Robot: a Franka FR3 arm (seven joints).
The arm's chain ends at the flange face. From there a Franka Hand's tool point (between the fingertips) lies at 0.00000 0.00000 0.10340 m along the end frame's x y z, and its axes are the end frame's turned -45 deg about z.
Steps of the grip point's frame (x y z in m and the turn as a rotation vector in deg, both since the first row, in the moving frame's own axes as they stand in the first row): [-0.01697, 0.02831, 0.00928, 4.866, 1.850, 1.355]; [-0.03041, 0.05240, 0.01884, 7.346, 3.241, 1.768]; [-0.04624, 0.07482, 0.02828, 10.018, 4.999, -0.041]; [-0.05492, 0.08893, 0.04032, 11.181, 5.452, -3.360]
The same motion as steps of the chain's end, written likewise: [0.01176, 0.04062, 0.00971, 4.749, -2.133, 1.355]; [0.02056, 0.07210, 0.01985, 7.486, -2.903, 1.768]; [0.02658, 0.10464, 0.03025, 10.619, -3.549, -0.041]; [0.03192, 0.12255, 0.04275, 11.761, -4.051, -3.360]
